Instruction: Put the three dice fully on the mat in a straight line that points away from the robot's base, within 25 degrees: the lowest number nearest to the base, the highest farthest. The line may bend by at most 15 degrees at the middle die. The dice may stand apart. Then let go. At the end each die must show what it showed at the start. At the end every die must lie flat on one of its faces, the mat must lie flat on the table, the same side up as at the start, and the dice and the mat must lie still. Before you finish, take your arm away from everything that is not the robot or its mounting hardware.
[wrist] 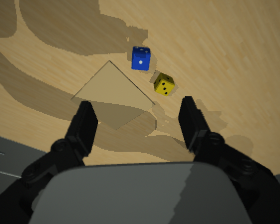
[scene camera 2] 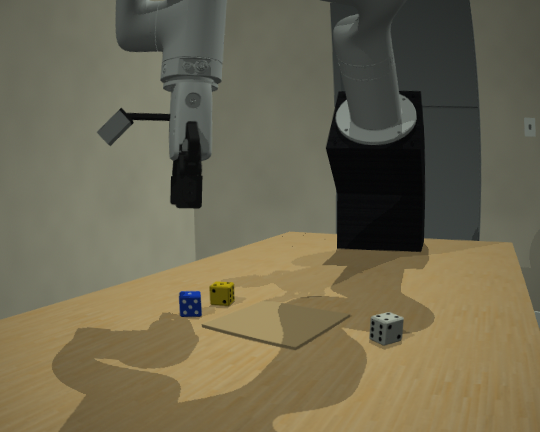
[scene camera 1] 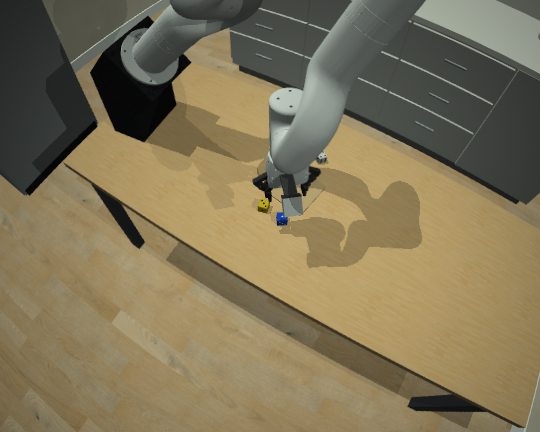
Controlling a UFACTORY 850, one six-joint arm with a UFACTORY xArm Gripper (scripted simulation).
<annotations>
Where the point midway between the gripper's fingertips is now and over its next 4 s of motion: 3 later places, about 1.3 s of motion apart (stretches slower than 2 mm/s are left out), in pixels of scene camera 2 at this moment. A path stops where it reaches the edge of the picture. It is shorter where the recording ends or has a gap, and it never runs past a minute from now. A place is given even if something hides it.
My gripper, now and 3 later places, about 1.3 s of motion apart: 184,206; 171,255; 190,275; 249,280
</annotations>
